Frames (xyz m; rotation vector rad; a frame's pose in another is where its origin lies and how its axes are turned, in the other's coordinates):
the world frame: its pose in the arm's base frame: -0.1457 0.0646 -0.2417 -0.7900 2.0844 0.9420
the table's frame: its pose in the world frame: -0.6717 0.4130 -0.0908 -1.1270 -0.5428 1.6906
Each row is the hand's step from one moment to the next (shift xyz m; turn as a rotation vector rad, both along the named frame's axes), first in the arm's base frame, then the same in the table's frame.
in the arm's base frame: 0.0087 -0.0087 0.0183 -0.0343 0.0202 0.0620
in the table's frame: 0.0027 0.0202 0.0085 0.0675 0.0123 0.0269
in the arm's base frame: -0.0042 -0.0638 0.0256 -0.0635 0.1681 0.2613
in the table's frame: 0.0079 0.0609 -0.0312 0.2350 0.0163 0.2123
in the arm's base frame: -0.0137 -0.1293 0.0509 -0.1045 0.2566 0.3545
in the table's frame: 0.0195 0.1212 -0.0665 0.3380 -0.0044 0.2970
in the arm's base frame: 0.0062 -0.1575 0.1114 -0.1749 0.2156 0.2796
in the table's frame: 0.0355 0.1848 -0.0430 0.3411 -0.0418 0.1928
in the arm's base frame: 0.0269 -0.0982 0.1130 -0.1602 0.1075 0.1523
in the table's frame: 0.0303 0.1488 0.0083 0.2348 -0.0356 0.0633
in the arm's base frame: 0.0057 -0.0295 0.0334 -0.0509 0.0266 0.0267
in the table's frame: 0.0106 0.0436 0.0009 0.0603 -0.0190 0.0039
